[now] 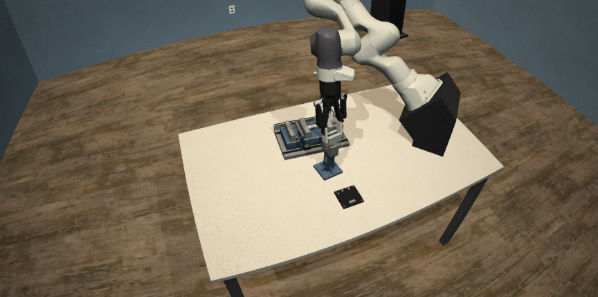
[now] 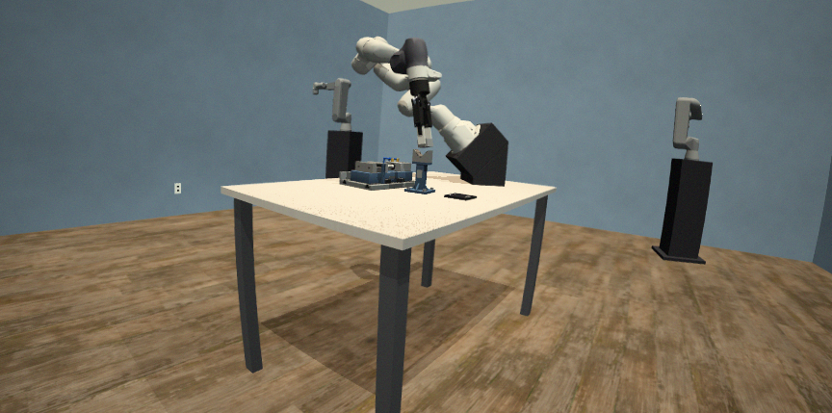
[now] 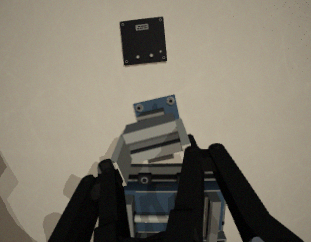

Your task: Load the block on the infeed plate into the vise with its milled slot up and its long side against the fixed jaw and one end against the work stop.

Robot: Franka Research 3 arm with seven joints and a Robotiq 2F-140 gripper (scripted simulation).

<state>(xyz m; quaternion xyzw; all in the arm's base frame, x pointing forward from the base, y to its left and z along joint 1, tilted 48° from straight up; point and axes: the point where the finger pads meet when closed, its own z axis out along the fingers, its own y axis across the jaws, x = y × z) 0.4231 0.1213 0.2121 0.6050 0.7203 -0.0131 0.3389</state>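
The part is 2 cm below my hand. Also, from my hand: black infeed plate (21 cm below, 16 cm to the left, 2 cm ahead); vise (19 cm to the right, 17 cm below, 5 cm behind); air cylinder (16 cm to the right, 14 cm behind, 13 cm below).
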